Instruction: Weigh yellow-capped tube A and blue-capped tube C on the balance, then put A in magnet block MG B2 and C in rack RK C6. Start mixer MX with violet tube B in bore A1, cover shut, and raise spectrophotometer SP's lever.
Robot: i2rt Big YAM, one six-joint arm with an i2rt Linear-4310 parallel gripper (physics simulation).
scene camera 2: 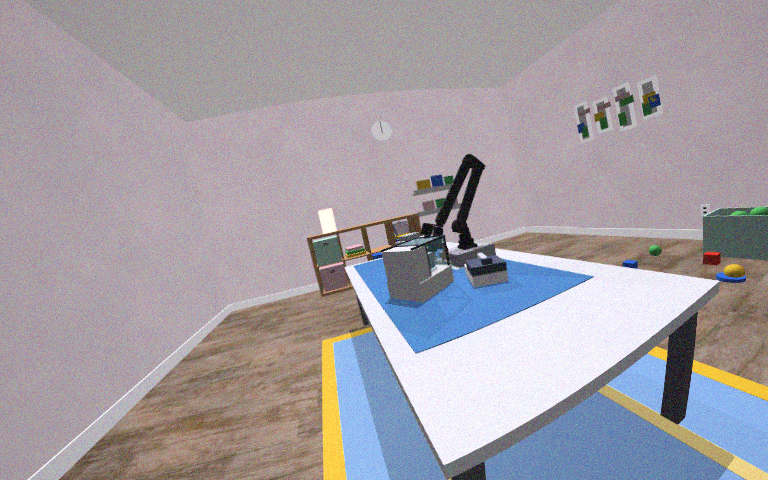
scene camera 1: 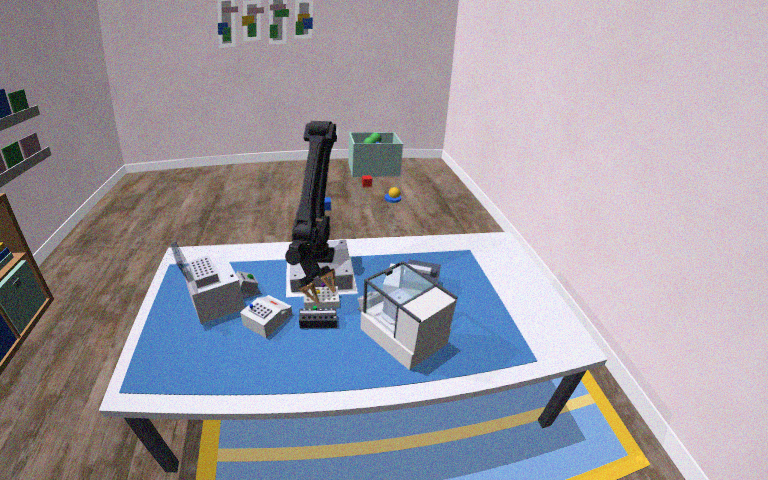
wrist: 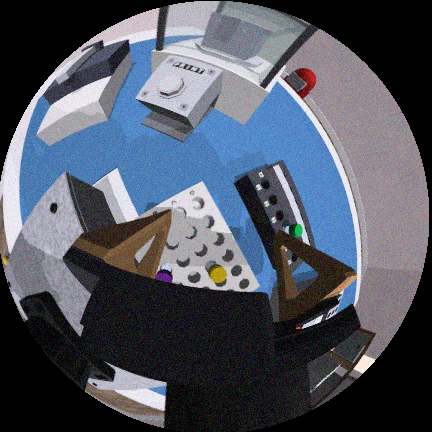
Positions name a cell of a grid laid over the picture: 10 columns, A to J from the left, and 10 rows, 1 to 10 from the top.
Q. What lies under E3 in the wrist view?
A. A PRINT button panel.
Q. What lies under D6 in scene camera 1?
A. My gripper.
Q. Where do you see a balance door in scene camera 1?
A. F6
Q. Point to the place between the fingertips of my gripper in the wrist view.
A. F6
